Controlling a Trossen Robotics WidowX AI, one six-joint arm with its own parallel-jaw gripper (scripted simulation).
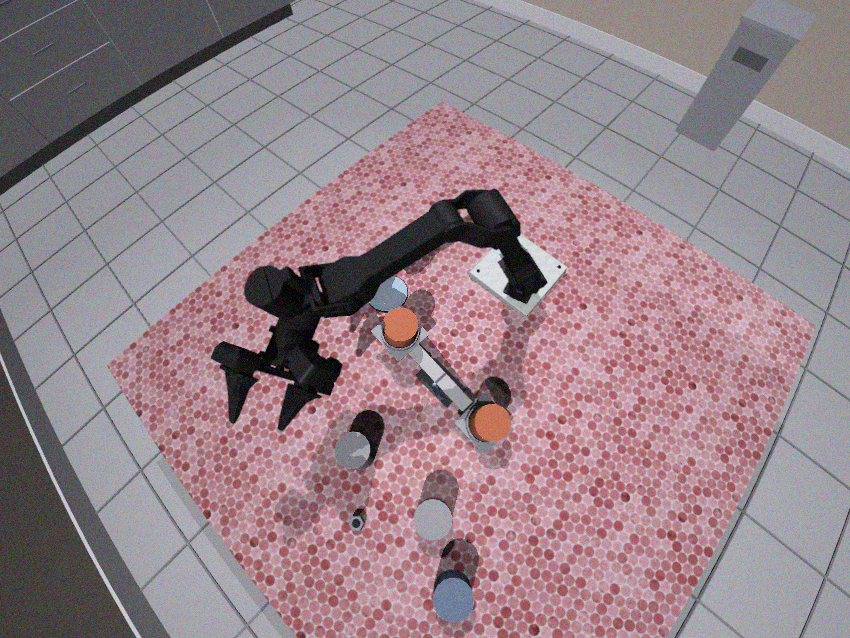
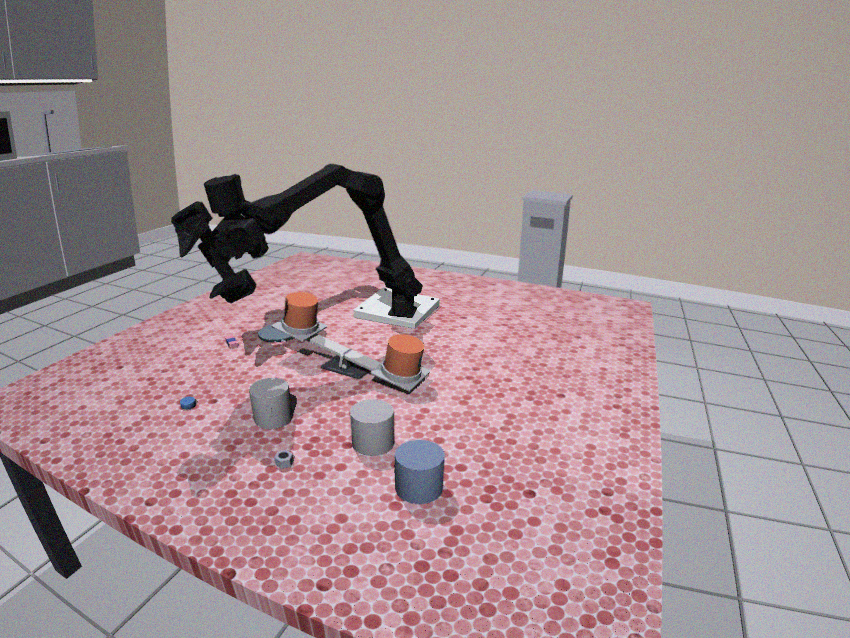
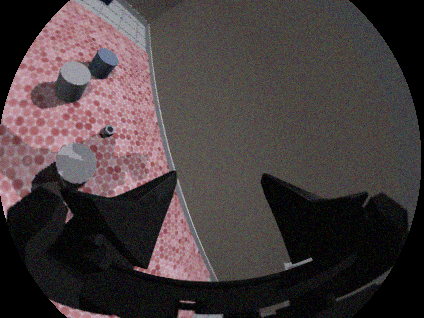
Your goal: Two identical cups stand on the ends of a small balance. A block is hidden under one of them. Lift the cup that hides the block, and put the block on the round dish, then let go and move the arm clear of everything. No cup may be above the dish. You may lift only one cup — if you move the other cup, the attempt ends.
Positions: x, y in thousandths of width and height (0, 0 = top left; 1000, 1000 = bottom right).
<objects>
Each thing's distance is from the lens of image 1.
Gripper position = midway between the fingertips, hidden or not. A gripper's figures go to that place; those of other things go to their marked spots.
my gripper (image 1: 303, 668): 0.59 m
orange cup (image 1: 471, 510): 0.72 m
orange cup (image 1: 578, 664): 0.72 m
balance (image 1: 508, 578): 0.79 m
</objects>
